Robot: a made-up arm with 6 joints.
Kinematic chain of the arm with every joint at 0, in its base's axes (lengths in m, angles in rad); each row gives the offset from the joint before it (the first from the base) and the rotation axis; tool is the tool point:
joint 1: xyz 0 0 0.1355 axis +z
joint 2: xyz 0 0.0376 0 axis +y
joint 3: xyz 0 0 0.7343 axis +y
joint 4: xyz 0 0 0.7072 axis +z
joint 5: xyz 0 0 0 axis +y
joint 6: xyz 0 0 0.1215 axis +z
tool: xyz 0 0 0
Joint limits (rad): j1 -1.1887..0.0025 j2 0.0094..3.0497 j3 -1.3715..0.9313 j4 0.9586..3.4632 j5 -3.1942..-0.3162 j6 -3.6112..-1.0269
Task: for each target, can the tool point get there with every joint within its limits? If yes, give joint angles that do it. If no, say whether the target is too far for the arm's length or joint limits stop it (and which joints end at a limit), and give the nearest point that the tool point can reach.
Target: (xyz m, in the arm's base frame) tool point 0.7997 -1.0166 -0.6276
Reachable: yes | joints -0.9040 2.0844 -0.0954 2.7856 -1.1125 -1.8479
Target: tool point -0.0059 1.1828 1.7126
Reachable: no: too far | nearest point -0.1957 0.6199 1.3687 | short by 0.686 m
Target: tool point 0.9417 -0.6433 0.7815
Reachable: yes | joints -0.6064 0.9219 0.2685 2.1300 -2.8513 -1.8342
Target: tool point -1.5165 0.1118 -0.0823
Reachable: no: joint limits stop it (at a limit: joint 2, joint 3, joint 4) | nearest point -0.7652 0.0564 0.9755 | short by 1.299 m
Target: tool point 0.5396 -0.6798 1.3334
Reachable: yes | joints -0.8585 0.8893 -0.5653 2.1432 -0.8026 -1.6321
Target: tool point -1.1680 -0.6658 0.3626
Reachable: no: joint limits stop it (at a limit: joint 1, joint 2, joint 3, joint 4) | nearest point -0.7367 -0.0584 0.9597 | short by 0.955 m
